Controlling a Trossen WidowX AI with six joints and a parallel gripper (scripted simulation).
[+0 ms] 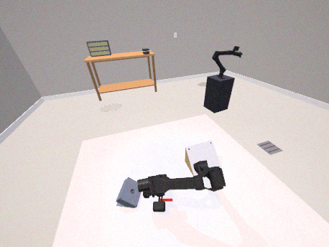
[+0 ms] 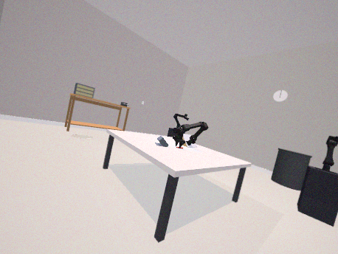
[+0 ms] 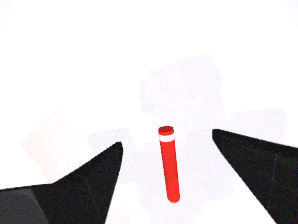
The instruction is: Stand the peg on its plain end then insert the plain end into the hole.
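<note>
The red peg is 10 mm behind my gripper tip. From my gripper tip the other things lie so: grey sloped panel 150 mm ahead, 100 mm to the right, 30 mm above.
</note>
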